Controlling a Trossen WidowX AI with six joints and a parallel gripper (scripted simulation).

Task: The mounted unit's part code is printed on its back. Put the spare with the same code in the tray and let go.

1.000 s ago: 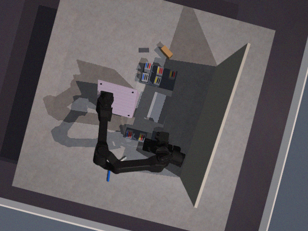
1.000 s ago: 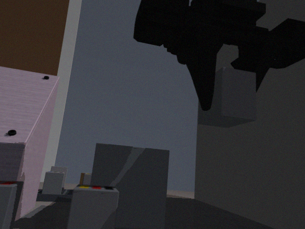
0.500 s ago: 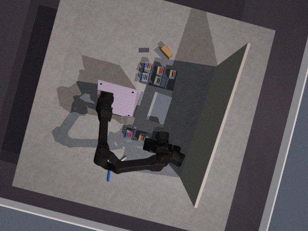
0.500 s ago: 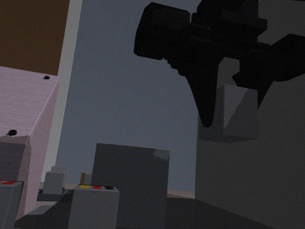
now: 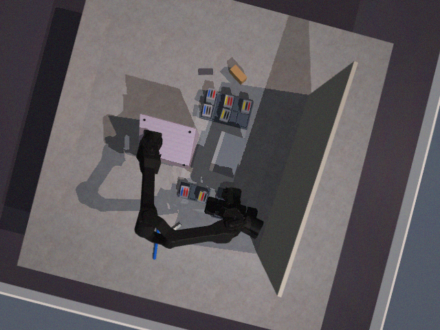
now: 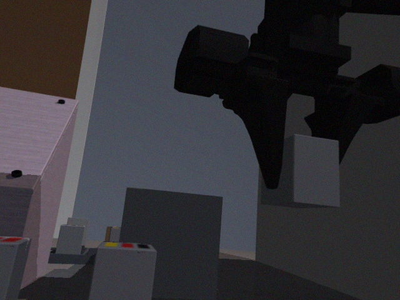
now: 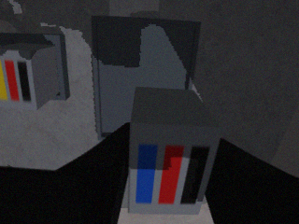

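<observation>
The dark tray is 100 mm below my gripper tip and 10 mm behind it. The rest, counted from my gripper tip: grey spare block (20 mm above); then tall dark wall panel (200 mm ahead, 170 mm to the left, 130 mm above); then tall grey block (210 mm to the left, 50 mm below, 50 mm behind).
</observation>
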